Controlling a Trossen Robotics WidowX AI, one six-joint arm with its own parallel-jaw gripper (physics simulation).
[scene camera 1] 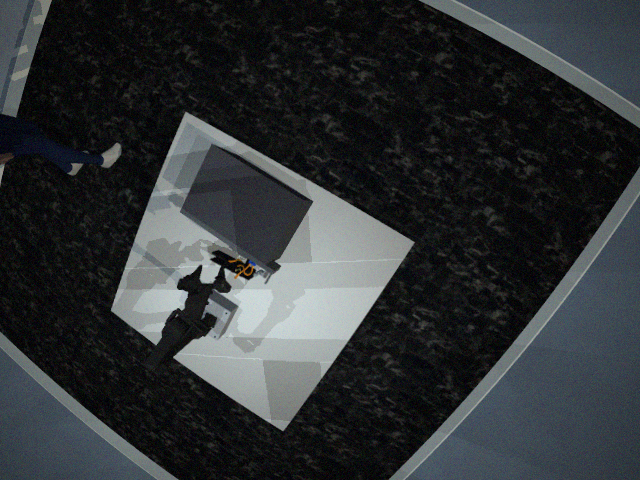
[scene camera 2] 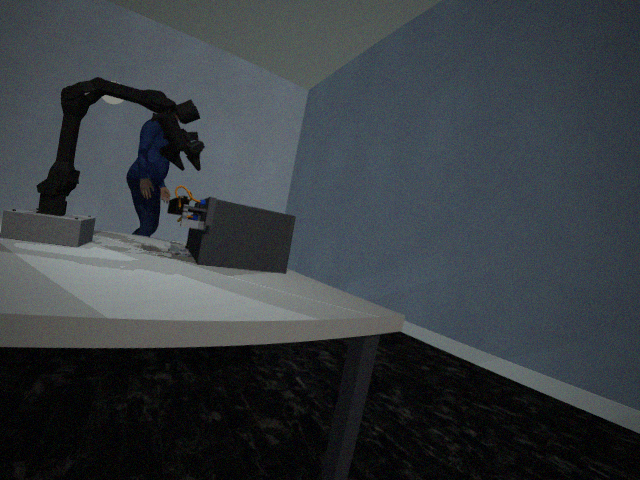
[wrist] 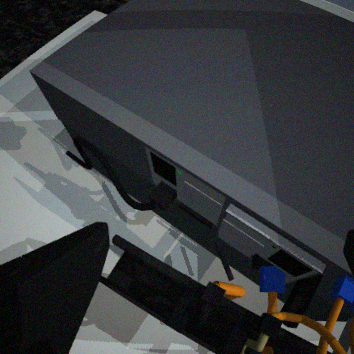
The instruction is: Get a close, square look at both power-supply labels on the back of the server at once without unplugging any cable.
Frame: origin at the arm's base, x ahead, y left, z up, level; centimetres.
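Seen in the pictures: gripper, between the fingertips: (scene camera 1: pixel 212 265) (scene camera 2: pixel 191 170) (wrist: pixel 228 238); arm's base, origin of its link: (scene camera 1: pixel 210 319) (scene camera 2: pixel 51 213).
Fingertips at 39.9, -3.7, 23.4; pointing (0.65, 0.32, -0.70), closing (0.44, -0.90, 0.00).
Offsets run from my fingertips to a thing's top centre, as dx, dy, dz. "spot": to the spot under its first point. Level surfaces: height alone.
The dark grey server (scene camera 1: pixel 242 210) (scene camera 2: pixel 242 235) (wrist: pixel 211 88) lies on the white table {dz -31.6} (scene camera 1: pixel 347 286) (scene camera 2: pixel 223 305). Its back panel faces the wrist view at a slant from above. Two power-supply modules {+6.4, +3.5, -12.3} (wrist: pixel 198 198) {+4.8, -1.1, -12.3} (wrist: pixel 242 237) sit side by side there; no label text is legible. A black power cable (wrist: pixel 105 175) is plugged in at the left one. Orange cables {spot: +0.2, -7.8, -10.4} (wrist: pixel 309 323) (scene camera 1: pixel 242 270) with blue connectors {spot: +3.2, -5.6, -16.0} (wrist: pixel 272 279) are plugged in at the right. My gripper (scene camera 1: pixel 210 278) (scene camera 2: pixel 187 164) (wrist: pixel 228 238) is open and empty, above and behind the server's back.
A black cable bar {spot: -2.4, +1.5, -16.6} (wrist: pixel 175 298) juts out behind the server, under my fingers. A small grey box (scene camera 1: pixel 223 314) (scene camera 2: pixel 86 229) stands on the table by the arm. A person in blue (scene camera 2: pixel 149 181) stands beyond the table; a foot (scene camera 1: pixel 110 154) shows at left.
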